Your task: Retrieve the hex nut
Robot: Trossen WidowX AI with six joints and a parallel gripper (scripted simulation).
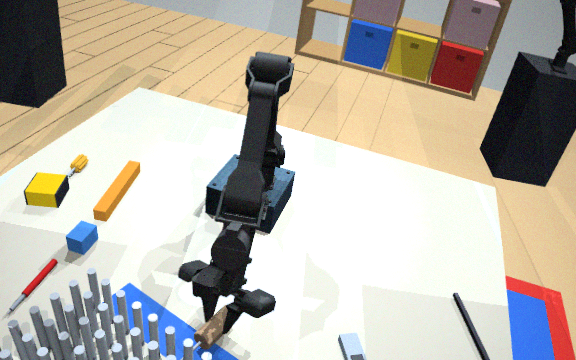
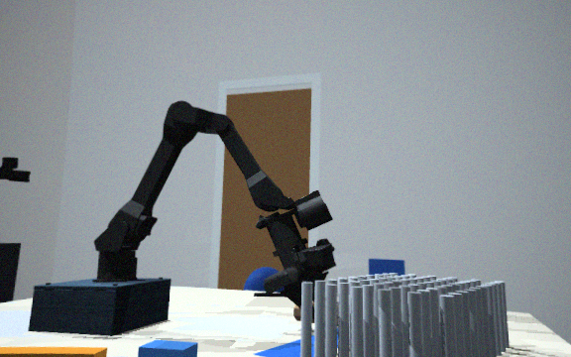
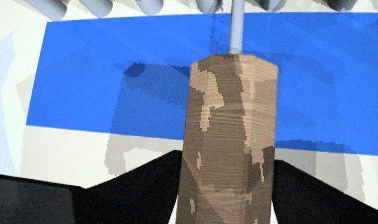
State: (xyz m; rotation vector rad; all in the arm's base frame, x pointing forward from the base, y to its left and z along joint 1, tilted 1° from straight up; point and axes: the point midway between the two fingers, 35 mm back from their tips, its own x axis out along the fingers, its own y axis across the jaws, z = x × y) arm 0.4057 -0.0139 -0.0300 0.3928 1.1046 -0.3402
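Now: gripper tip 6 cm to the left of the blue taped strip, 3 cm short of it and 3 cm above it. From my gripper tip the other things lie so: red-handled tool 39 cm to the right, 2 cm below, 1 cm behind; blue cube 34 cm to the right, 17 cm behind, 1 cm below; grey block 28 cm to the left, 3 cm ahead, 2 cm below.
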